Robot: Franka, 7 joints.
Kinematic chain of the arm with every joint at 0, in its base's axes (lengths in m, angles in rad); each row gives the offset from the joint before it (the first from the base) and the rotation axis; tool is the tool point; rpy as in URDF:
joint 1: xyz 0 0 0.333 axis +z
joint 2: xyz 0 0 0 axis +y
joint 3: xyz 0 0 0.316 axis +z
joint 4: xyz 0.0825 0 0 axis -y
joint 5: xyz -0.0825 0 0.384 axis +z
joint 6: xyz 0 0 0 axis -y
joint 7: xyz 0.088 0 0 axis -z
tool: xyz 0 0 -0.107 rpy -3.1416 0 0
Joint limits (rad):
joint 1: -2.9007..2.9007
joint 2: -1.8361..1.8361
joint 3: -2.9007..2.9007
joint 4: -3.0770..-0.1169
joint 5: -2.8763..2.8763
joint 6: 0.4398..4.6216
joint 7: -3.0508..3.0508
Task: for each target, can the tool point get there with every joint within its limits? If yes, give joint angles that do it. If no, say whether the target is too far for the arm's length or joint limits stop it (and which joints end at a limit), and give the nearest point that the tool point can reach.
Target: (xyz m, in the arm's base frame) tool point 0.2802 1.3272 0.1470
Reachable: no: too far | nearest point 0.1756 0.8316 0.2165 | short by 0.511 m
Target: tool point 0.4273 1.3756 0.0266
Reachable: no: too far | nearest point 0.2489 0.8013 0.1545 | short by 0.615 m
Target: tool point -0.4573 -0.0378 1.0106
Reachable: yes | joints 0.2995 -0.3681 2.2659 -0.5892 -0.6363 3.4835 0.8459
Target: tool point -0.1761 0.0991 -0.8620
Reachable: no: too far | nearest point -0.2106 0.1185 -0.3591 | short by 0.504 m
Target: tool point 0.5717 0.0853 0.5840
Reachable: yes | joints 1.8665 0.3996 -1.8662 -1.9518 1.6170 2.4670 0.4818
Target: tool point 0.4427 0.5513 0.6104
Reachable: yes | joints 1.8132 0.6792 -1.3113 -1.4126 2.0875 2.3710 -0.2703
